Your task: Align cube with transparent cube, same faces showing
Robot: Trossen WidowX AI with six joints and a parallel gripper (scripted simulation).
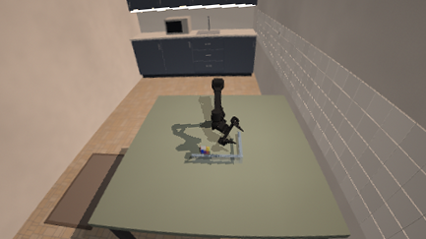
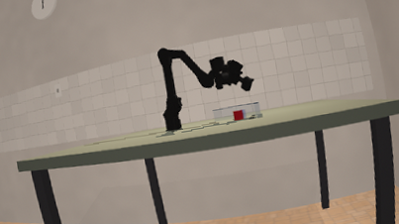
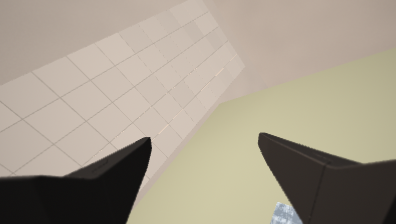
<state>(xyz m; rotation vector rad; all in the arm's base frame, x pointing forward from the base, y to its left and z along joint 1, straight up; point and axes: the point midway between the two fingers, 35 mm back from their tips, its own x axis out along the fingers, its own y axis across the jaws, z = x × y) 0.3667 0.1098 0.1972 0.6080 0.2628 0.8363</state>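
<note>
The transparent cube is 30 mm behind my hand, 180 mm to the right of it and 180 mm below it. The rest, counted from my hand: fence (40 mm ahead, 110 mm to the right, 150 mm below).
</note>
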